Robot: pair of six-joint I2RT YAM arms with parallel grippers.
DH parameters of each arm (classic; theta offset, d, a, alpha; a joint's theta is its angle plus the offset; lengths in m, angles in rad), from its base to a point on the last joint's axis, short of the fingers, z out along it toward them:
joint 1: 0 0.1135 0.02 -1.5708
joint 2: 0 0 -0.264 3.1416
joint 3: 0.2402 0 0.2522 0
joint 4: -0.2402 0 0.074 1.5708
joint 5: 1.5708 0 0 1.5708
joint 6: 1.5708 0.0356 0 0
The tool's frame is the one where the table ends.
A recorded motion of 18 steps. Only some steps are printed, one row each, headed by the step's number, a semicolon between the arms.
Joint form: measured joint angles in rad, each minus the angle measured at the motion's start. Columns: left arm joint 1, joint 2, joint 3, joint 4, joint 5, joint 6; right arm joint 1, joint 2, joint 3, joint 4, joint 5, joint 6.
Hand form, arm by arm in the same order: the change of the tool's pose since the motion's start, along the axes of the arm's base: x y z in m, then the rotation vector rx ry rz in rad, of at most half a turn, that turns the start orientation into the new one. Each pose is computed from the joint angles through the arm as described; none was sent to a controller.
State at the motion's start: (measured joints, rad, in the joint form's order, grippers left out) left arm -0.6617 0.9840 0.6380 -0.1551 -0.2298 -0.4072; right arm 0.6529 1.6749 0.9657 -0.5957 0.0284 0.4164
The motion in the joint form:
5: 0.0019 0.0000 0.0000 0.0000 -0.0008 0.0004; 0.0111 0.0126 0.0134 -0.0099 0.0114 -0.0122
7: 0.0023 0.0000 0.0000 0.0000 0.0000 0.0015; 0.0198 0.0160 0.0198 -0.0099 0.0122 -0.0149
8: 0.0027 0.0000 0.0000 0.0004 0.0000 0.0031; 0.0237 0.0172 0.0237 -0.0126 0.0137 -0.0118
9: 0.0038 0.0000 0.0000 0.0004 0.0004 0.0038; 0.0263 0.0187 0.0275 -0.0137 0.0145 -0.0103
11: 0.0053 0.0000 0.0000 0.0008 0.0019 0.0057; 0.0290 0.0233 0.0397 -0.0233 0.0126 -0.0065
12: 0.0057 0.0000 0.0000 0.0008 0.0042 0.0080; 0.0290 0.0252 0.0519 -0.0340 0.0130 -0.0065
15: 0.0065 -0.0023 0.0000 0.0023 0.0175 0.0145; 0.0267 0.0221 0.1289 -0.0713 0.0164 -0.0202
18: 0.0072 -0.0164 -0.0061 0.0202 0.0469 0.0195; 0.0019 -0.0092 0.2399 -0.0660 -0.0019 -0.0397
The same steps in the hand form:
5: 0.0003 0.0004 0.0000 0.0006 -0.0004 0.0024; 0.0001 0.0038 -0.0004 -0.0170 -0.0011 0.0199
7: 0.0003 0.0004 0.0000 0.0012 -0.0005 0.0016; -0.0003 0.0069 0.0002 -0.0164 -0.0044 0.0310
8: 0.0004 0.0005 0.0000 0.0023 -0.0014 0.0013; -0.0005 0.0081 0.0008 -0.0168 -0.0049 0.0315
9: 0.0005 0.0007 0.0000 0.0027 -0.0015 0.0017; -0.0004 0.0092 0.0013 -0.0164 -0.0062 0.0325
11: 0.0007 0.0009 0.0001 0.0034 -0.0020 0.0010; 0.0005 0.0111 0.0028 -0.0153 -0.0030 0.0320
12: 0.0007 0.0009 0.0001 0.0044 -0.0022 -0.0017; 0.0017 0.0121 0.0051 -0.0158 -0.0029 0.0319
15: 0.0004 0.0007 0.0006 0.0023 -0.0036 -0.0156; 0.0113 0.0187 0.0251 0.0047 -0.0406 0.0415
18: -0.0012 0.0009 0.0029 -0.0202 -0.0179 -0.0432; 0.0294 0.0234 0.0662 0.1011 -0.1518 0.0398

